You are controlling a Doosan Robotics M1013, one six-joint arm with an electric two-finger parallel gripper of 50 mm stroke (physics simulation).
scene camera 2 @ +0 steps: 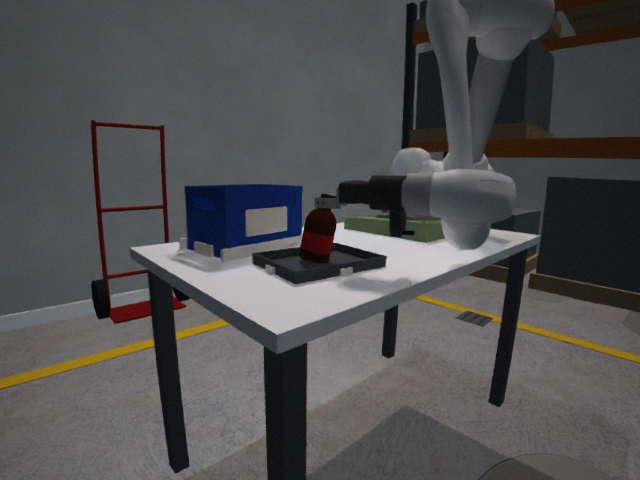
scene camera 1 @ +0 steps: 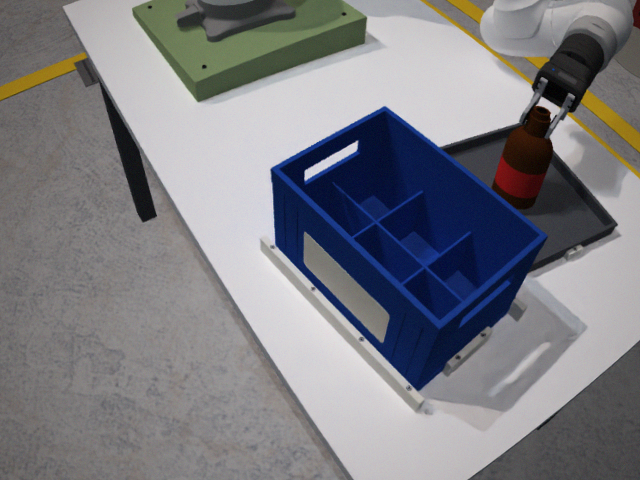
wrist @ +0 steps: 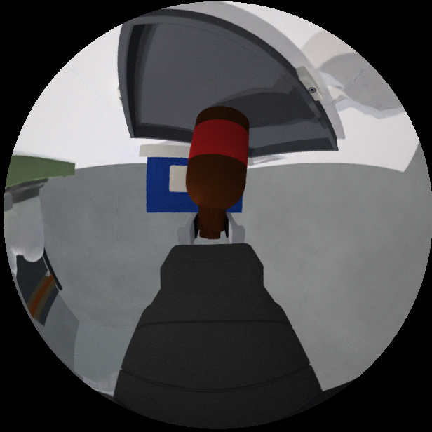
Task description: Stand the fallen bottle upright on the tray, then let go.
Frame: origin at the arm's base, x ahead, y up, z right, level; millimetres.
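Seen in the pictures: gripper, fingertip midpoint: (scene camera 2: 319,201) (scene camera 1: 535,125); arm's base, link origin: (scene camera 2: 407,219) (scene camera 1: 238,10).
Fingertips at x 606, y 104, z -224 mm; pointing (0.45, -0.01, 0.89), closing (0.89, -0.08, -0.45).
Pixels of each thing's top centre, then the offset from my fingertips to it.
- brown bottle, top centre: (scene camera 1: 541,115) (scene camera 2: 320,193) dx +0, dy +18, dz -6 mm
- dark grey tray, top centre: (scene camera 1: 528,184) (scene camera 2: 319,254) dx +13, dy -122, dz -21 mm
- blue crate, top centre: (scene camera 1: 409,200) (scene camera 2: 245,185) dx +65, dy +27, dz +261 mm
- pale rail, top centre: (scene camera 1: 336,313) dx +88, dy -118, dz +357 mm
The brown bottle (scene camera 1: 522,175) (scene camera 2: 317,242) (wrist: 218,142) with a red label is neck up, leaning a little, its neck toward the right in scene camera 2. Its base is down inside the dark grey tray (scene camera 1: 573,217) (scene camera 2: 361,255) (wrist: 200,65), at or very near the tray floor; whether all of the base's rim touches cannot be told. My gripper (scene camera 1: 537,125) (scene camera 2: 325,202) (wrist: 211,220) reaches in roughly level and is shut on the bottle's neck, just below the mouth.
A blue crate (scene camera 1: 410,343) (scene camera 2: 206,229) (wrist: 157,192) with dividers stands close beside the tray, with a pale rail (scene camera 1: 336,319) along its foot. A green base block (scene camera 1: 279,67) (scene camera 2: 361,225) (wrist: 40,171) lies farther back. A red hand truck (scene camera 2: 131,208) stands behind the table.
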